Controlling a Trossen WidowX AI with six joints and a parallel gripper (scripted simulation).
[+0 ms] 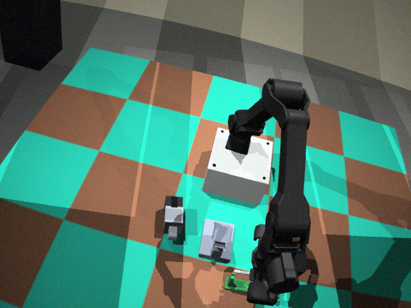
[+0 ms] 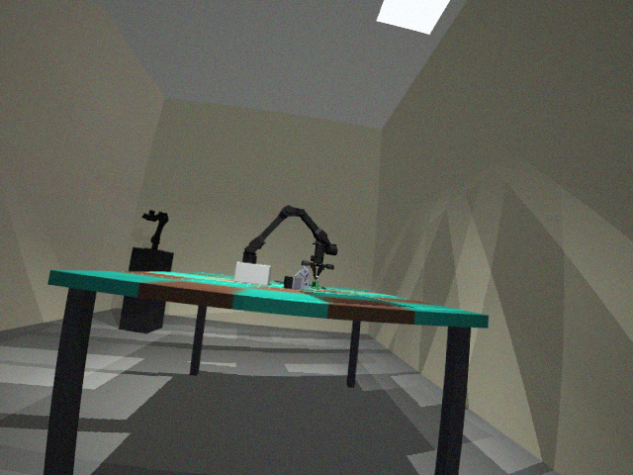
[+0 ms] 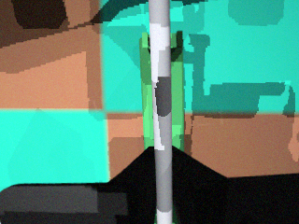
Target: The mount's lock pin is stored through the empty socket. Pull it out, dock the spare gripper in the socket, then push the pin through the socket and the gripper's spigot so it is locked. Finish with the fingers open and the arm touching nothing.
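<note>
My gripper tip is 3 cm above the green holder. Round my gripper tip: grey socket mount: 8 cm behind, 11 cm to the right; spare gripper: 11 cm behind, 24 cm to the right, 2 cm below.
</note>
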